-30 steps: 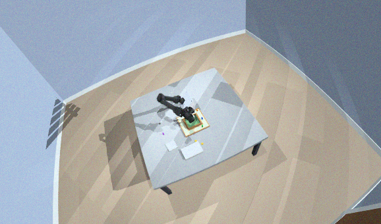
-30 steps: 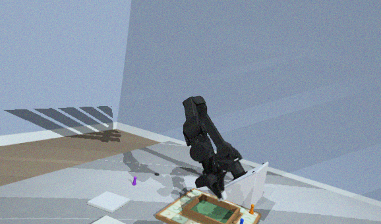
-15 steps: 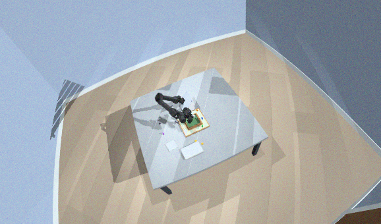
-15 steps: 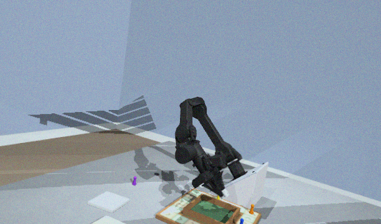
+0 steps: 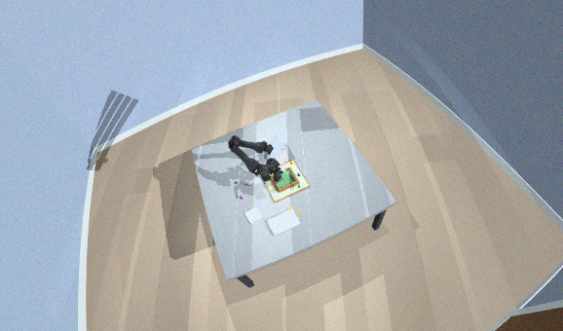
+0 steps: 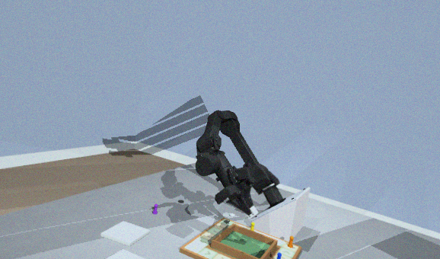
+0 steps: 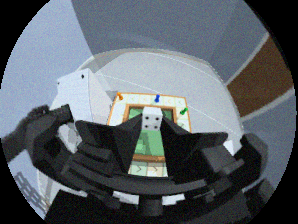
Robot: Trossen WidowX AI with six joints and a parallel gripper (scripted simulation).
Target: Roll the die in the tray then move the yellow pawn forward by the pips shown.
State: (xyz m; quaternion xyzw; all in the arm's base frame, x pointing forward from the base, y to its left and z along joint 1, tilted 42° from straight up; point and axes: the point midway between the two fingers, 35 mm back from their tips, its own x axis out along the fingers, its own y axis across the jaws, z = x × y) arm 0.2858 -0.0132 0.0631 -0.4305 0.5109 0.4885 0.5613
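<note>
Now: the white die right at my gripper tip. Also, from my gripper tip: yellow pawn: 110 mm behind, 20 mm to the right, 90 mm below; green tray: 110 mm below; blue pawn: 30 mm ahead, 100 mm to the left, 90 mm below.
</note>
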